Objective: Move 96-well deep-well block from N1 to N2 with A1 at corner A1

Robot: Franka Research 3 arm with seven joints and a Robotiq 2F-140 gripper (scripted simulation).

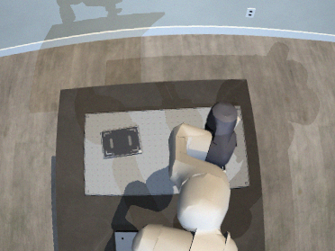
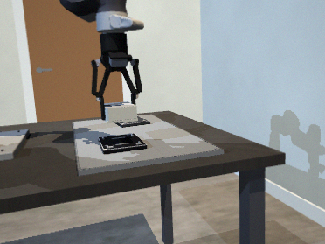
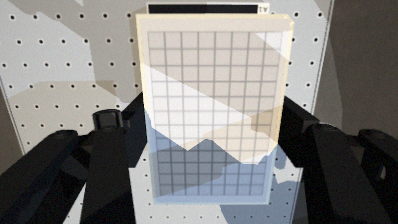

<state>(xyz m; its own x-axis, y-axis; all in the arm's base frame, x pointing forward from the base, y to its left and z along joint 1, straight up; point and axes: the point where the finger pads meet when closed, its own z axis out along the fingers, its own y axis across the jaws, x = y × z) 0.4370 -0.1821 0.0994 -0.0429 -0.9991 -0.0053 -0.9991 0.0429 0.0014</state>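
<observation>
Right now the black plate nest is 11 cm ahead of my hand, 34 cm to the left of it and 10 cm below it. From my hand the other things lie so: A1 mark 6 cm behind, 7 cm to the right, 10 cm below; then 96-well deep-well block 1 cm below.
</observation>
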